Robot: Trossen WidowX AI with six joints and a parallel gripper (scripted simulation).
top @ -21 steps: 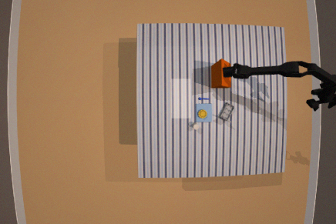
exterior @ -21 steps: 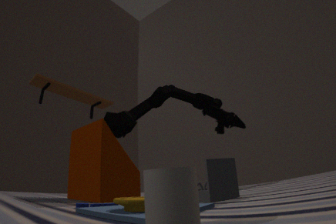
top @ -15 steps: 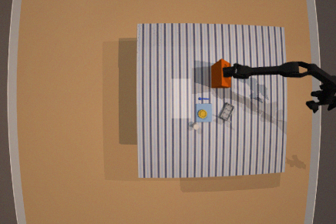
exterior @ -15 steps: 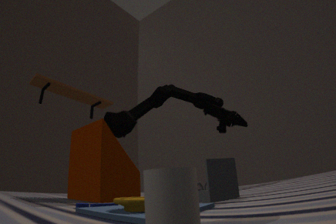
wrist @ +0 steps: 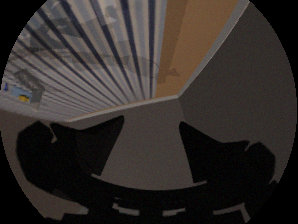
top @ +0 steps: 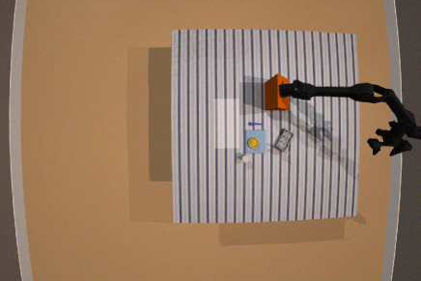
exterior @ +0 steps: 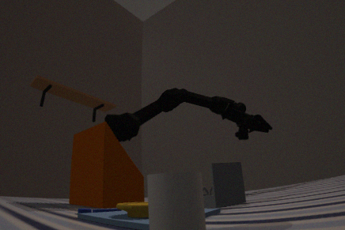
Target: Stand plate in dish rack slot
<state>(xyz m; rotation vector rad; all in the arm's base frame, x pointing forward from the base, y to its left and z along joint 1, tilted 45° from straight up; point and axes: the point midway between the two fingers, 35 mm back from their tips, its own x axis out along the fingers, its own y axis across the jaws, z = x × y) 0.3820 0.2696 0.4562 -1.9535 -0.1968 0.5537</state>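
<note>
Right now the yellow plate is 660 mm to the right of my gripper tip, 220 mm below it and 130 mm behind it. From my gripper tip the other things lie so: light blue mat: 650 mm to the right, 230 mm below, 140 mm behind; blue spoon: 640 mm to the right, 250 mm behind, 230 mm below; grey dish rack: 460 mm to the right, 210 mm below, 120 mm behind.
</note>
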